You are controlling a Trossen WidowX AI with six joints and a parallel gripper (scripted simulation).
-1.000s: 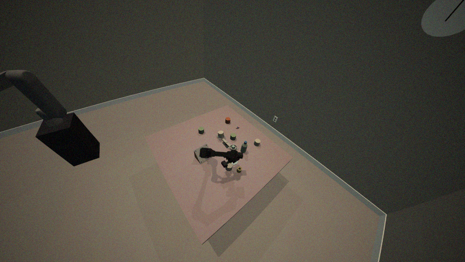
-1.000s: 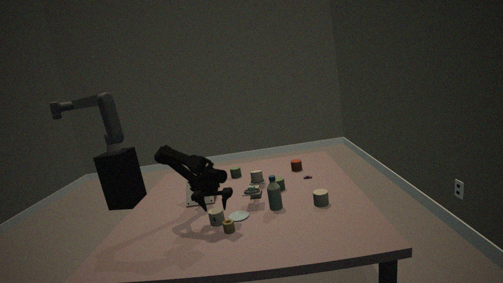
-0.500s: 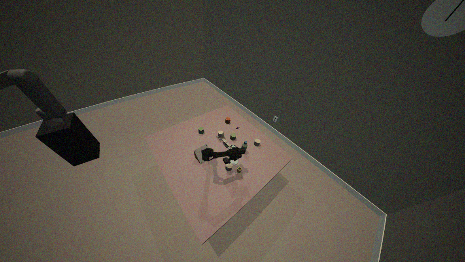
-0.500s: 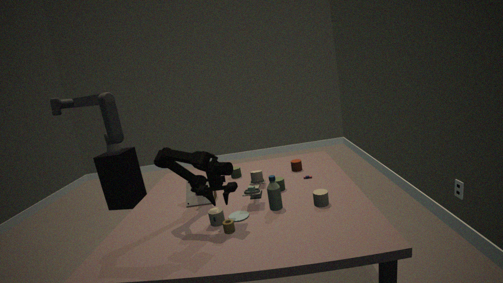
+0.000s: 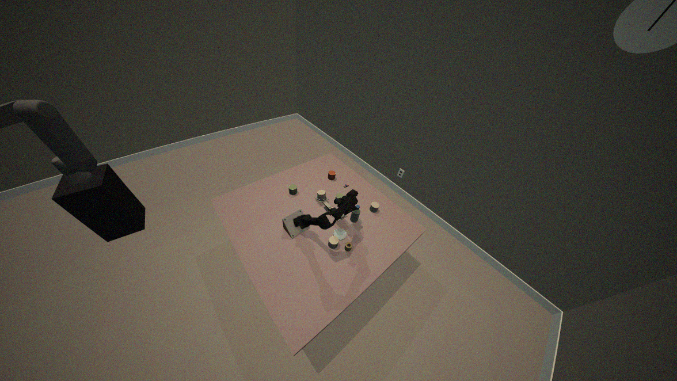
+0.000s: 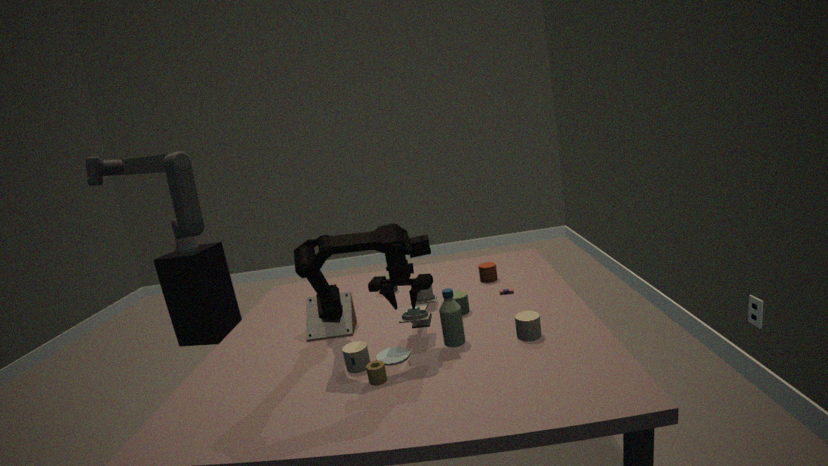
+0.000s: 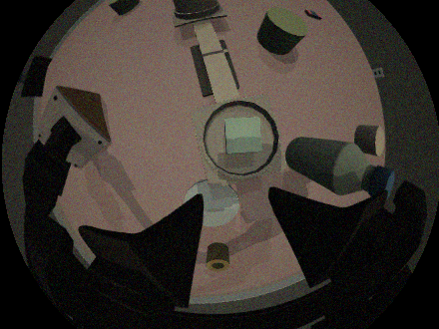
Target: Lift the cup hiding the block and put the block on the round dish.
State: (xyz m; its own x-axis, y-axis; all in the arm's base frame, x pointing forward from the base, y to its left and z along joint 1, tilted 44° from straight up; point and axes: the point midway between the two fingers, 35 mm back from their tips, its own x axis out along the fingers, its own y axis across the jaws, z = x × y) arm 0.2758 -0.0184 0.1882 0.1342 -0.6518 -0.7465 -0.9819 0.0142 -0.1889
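The round dish is 12 cm below my gripper tip, 7 cm to the right of it and 4 cm behind it. Also, from my gripper tip: blue-capped bottle (14 cm ahead, 1 cm to the right, 1 cm below); then balance beam (17 cm to the left, 8 cm below, 2 cm ahead); then balance (17 cm to the left, 9 cm below, 2 cm ahead).
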